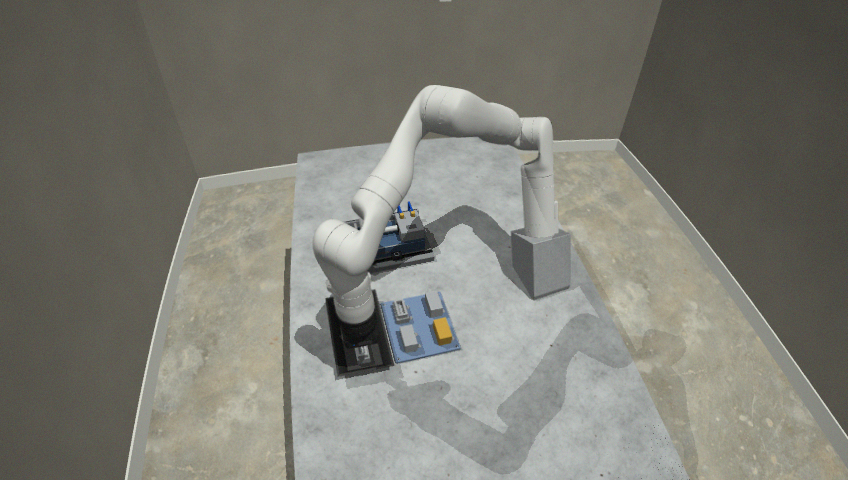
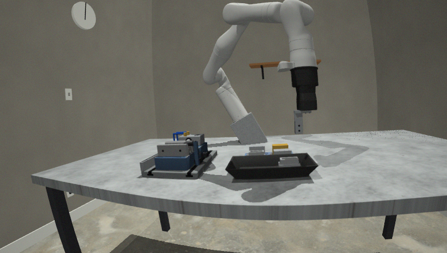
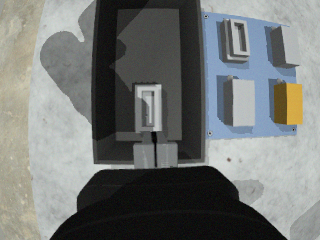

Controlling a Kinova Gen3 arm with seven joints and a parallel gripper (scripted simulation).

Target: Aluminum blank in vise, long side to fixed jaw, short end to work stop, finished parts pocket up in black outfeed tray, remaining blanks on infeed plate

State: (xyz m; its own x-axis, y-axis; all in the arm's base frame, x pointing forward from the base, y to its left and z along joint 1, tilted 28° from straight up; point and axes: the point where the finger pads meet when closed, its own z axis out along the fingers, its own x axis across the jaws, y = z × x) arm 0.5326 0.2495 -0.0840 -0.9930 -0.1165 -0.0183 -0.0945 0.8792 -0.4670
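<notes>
The yellow brass blank lies 20 cm behind my hand, 11 cm below it and 5 cm to the right of it. Also, from my hand: vise 39 cm to the right, 9 cm below, 8 cm behind.
</notes>
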